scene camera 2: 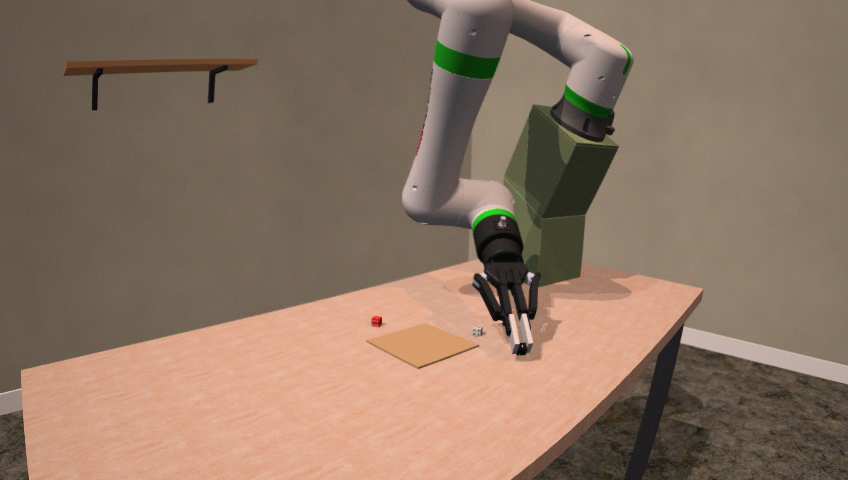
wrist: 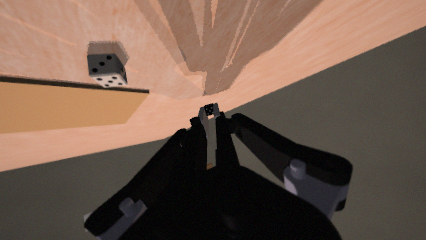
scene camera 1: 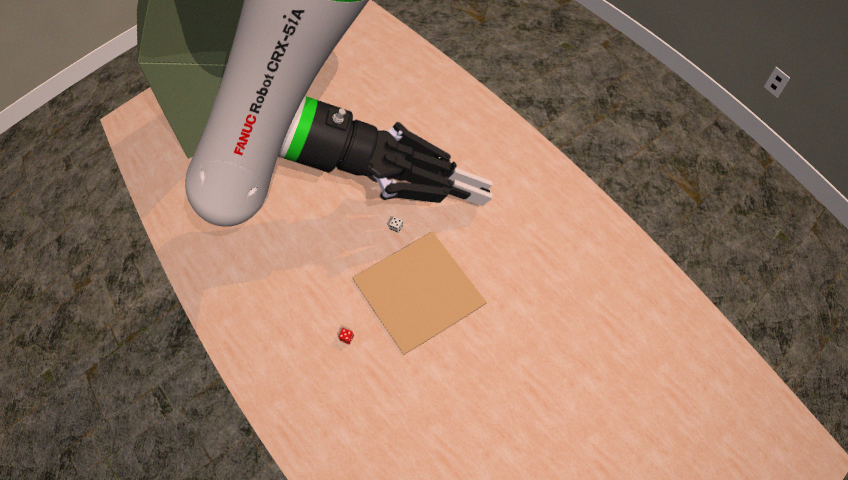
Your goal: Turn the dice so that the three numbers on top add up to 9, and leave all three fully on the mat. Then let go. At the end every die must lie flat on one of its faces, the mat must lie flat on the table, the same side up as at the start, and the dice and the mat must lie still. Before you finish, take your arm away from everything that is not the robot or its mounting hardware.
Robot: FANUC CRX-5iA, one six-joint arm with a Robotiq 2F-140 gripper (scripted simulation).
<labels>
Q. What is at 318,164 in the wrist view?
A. My gripper.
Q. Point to a tan square mat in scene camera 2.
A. At 422,345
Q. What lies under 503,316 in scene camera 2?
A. My gripper.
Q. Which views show my gripper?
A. Scene camera 2, the wrist view and scene camera 1: all of them.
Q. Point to a tan square mat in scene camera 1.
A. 418,292
</labels>
